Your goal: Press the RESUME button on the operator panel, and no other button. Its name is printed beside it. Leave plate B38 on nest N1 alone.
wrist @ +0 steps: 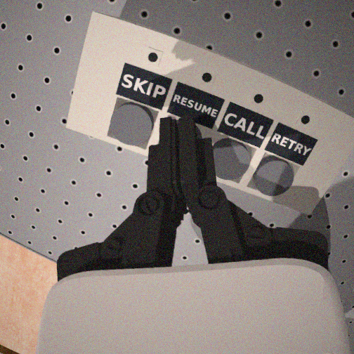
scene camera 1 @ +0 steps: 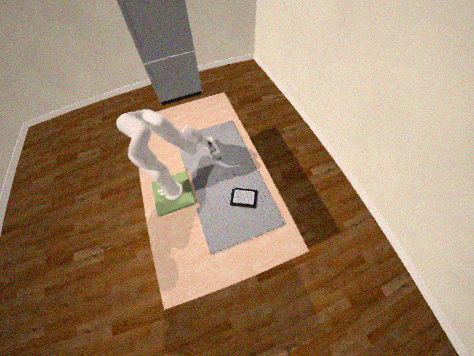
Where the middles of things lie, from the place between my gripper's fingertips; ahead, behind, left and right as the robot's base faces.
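Operator panel [wrist: 121,60]: 20 mm to the right of my hand, 10 mm ahead of it and 40 mm below it.
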